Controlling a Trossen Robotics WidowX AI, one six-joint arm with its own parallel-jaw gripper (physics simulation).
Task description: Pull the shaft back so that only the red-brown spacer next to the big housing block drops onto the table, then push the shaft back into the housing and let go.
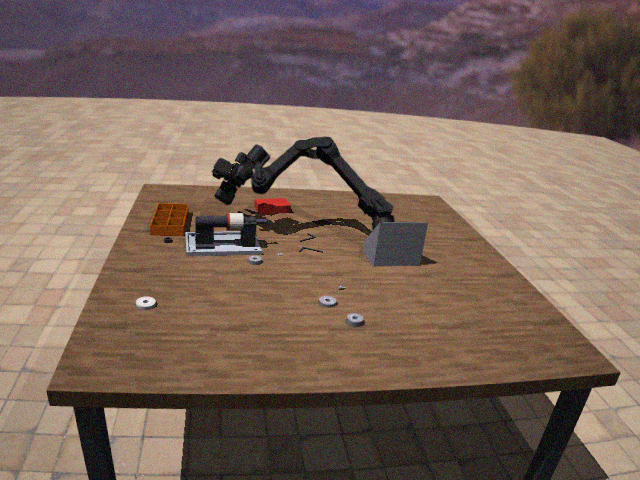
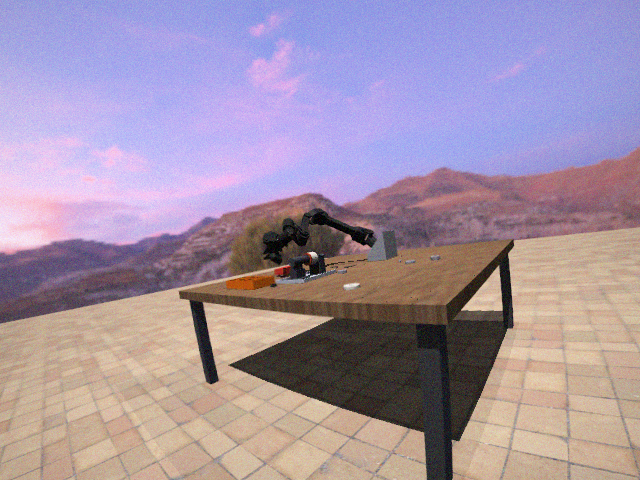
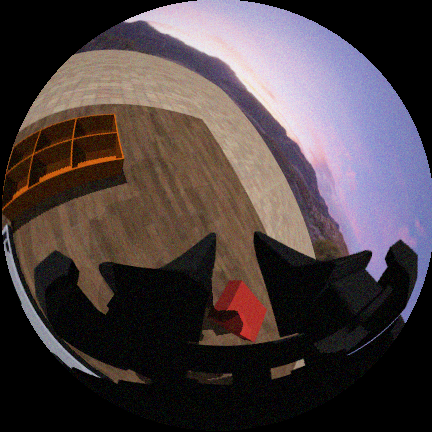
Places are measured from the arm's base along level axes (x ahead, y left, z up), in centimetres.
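Pixels of known places: gripper, fingertip midpoint: (image 1: 228,182) (image 2: 263,256) (image 3: 234,236); arm's base, link origin: (image 1: 385,234) (image 2: 376,245).
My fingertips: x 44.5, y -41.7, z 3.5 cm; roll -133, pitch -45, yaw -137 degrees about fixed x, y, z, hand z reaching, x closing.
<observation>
For each thing: its top centre in the pictures, then the offset to it from my fingertips. "spot": a spot on its surface instead.
- dark housing block, surface spot: (image 2: 290,269) spot: dx -15.3, dy +3.2, dz -9.2 cm
- red-brown spacer, top centre: (image 1: 228,213) dx +3.6, dy +29.7, dz -0.4 cm
- white spacer, surface spot: (image 1: 237,221) (image 2: 314,255) spot: dx +1.0, dy +32.2, dz -2.0 cm
- shaft, surface spot: (image 1: 262,220) spot: dx -7.1, dy +30.5, dz -2.5 cm
- dark support, surface spot: (image 1: 248,236) (image 2: 322,265) spot: dx -2.5, dy +32.9, dz -6.8 cm
- orange divided tray, top centre: (image 3: 51,145) (image 1: 170,214) (image 2: 248,278) dx +21.1, dy +10.7, dz -7.5 cm
- red block, top centre: (image 3: 248,314) (image 1: 272,202) (image 2: 286,267) dx -17.1, dy -0.9, dz -8.0 cm
- white ring, top centre: (image 1: 145,301) (image 2: 351,285) dx +28.6, dy +63.9, dz -10.1 cm
The dark housing block (image 1: 205,233) (image 2: 296,269) stands at the left end of a pale base plate (image 1: 222,252). The red-brown spacer (image 1: 229,221) shows as a narrow band beside the dark cylinder at the housing, with a white spacer (image 1: 237,221) (image 2: 312,257) to its right. The shaft (image 1: 262,220) sticks out to the right, past a dark support (image 1: 248,236) (image 2: 321,264). Inside the housing it is hidden. My gripper (image 1: 222,180) (image 2: 269,249) (image 3: 234,236) hangs above and behind the fixture, apart from it. Its fingers are partly open with a gap between them and hold nothing.
An orange divided tray (image 1: 169,234) (image 2: 250,287) (image 3: 65,190) stands left of the fixture. A red block (image 1: 272,206) (image 2: 282,270) (image 3: 252,310) lies behind it. A grey wedge (image 1: 398,245) (image 2: 383,246) stands near the arm's base. A white ring (image 1: 138,303) and several grey rings lie towards the front.
</observation>
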